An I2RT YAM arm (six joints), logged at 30 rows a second.
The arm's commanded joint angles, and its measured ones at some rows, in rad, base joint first. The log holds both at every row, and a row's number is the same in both.
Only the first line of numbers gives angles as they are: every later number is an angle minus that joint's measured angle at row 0.
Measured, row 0:
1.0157, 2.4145, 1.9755, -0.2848, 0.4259, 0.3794
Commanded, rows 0 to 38:
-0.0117, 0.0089, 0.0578, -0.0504, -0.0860, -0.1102
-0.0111, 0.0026, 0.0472, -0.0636, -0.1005, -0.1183
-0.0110, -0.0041, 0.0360, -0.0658, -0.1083, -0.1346
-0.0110, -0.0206, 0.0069, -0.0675, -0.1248, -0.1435
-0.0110, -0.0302, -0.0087, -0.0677, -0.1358, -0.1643
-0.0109, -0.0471, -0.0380, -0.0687, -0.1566, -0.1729
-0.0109, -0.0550, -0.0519, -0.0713, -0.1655, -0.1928
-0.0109, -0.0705, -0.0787, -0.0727, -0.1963, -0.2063
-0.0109, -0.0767, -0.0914, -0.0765, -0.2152, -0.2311
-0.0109, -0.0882, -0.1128, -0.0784, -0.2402, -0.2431
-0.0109, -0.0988, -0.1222, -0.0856, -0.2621, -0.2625
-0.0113, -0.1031, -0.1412, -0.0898, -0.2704, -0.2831
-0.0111, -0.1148, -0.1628, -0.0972, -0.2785, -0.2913
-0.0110, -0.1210, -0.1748, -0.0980, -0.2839, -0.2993
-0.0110, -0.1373, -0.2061, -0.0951, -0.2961, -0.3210
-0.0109, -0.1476, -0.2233, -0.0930, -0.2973, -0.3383
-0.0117, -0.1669, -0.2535, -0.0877, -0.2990, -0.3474
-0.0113, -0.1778, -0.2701, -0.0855, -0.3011, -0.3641
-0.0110, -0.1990, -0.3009, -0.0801, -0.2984, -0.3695
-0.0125, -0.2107, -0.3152, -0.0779, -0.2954, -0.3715
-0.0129, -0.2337, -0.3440, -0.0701, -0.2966, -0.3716
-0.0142, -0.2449, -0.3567, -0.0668, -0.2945, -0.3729
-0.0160, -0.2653, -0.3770, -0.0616, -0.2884, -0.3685
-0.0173, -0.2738, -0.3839, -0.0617, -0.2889, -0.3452
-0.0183, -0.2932, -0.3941, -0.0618, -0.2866, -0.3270
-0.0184, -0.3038, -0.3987, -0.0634, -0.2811, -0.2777
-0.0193, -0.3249, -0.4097, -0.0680, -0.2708, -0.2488
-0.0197, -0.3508, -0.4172, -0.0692, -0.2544, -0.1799
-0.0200, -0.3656, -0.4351, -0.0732, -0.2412, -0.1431
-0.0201, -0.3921, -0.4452, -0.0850, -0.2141, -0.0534
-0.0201, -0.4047, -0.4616, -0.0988, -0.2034, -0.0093
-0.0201, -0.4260, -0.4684, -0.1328, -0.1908, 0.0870
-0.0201, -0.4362, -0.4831, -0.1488, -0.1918, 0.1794
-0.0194, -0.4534, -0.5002, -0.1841, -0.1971, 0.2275
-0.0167, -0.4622, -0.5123, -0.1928, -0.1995, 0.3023
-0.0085, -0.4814, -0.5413, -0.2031, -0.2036, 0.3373
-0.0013, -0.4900, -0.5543, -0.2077, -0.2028, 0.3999
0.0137, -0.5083, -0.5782, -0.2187, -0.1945, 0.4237
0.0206, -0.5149, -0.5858, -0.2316, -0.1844, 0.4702
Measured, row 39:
-0.0111, -0.4345, -0.5387, -0.1621, -0.2243, 0.1957
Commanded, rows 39 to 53:
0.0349, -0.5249, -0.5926, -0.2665, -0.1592, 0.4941
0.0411, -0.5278, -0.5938, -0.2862, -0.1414, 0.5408
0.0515, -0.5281, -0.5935, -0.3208, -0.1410, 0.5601
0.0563, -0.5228, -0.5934, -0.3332, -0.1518, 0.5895
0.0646, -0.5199, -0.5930, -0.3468, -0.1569, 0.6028
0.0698, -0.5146, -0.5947, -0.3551, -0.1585, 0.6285
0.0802, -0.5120, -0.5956, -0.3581, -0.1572, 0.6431
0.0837, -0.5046, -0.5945, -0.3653, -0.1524, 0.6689
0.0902, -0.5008, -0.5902, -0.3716, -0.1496, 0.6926
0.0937, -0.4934, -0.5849, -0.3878, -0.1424, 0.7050
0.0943, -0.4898, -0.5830, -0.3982, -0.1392, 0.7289
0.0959, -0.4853, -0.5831, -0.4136, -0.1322, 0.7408
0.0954, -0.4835, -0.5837, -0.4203, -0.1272, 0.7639
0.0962, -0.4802, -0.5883, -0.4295, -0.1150, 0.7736
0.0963, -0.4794, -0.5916, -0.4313, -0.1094, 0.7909
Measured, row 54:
0.0984, -0.4833, -0.5982, -0.3780, -0.1755, 0.6718
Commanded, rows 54 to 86:
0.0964, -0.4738, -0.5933, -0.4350, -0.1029, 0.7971
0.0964, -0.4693, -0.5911, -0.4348, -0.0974, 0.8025
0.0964, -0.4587, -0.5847, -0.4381, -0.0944, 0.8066
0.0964, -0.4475, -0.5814, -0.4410, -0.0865, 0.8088
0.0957, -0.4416, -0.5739, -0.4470, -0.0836, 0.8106
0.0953, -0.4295, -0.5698, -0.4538, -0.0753, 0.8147
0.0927, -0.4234, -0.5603, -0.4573, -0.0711, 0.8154
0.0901, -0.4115, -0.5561, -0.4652, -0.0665, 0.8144
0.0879, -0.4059, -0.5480, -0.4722, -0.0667, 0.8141
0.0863, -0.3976, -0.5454, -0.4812, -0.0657, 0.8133
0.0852, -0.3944, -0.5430, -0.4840, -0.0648, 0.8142
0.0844, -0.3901, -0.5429, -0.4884, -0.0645, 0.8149
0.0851, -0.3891, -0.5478, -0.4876, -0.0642, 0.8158
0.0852, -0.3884, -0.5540, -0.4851, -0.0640, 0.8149
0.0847, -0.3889, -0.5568, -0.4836, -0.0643, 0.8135
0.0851, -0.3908, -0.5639, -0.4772, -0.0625, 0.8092
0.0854, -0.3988, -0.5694, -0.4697, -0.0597, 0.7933
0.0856, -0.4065, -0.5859, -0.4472, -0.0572, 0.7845
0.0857, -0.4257, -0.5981, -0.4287, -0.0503, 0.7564
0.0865, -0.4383, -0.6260, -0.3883, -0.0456, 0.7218
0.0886, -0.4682, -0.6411, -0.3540, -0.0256, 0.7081
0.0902, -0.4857, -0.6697, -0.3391, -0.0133, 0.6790
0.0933, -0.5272, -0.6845, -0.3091, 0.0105, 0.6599
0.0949, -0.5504, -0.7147, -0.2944, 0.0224, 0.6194
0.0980, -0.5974, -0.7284, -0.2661, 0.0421, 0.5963
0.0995, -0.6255, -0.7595, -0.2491, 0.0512, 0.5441
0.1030, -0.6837, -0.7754, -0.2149, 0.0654, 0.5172
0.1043, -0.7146, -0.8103, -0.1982, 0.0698, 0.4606
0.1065, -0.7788, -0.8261, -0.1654, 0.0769, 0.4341
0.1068, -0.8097, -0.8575, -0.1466, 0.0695, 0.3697
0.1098, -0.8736, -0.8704, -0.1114, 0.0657, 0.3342
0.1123, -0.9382, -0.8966, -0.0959, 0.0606, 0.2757
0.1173, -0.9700, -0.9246, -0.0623, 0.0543, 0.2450
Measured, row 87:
0.0999, -0.7663, -0.8732, -0.2285, 0.0031, 0.4570
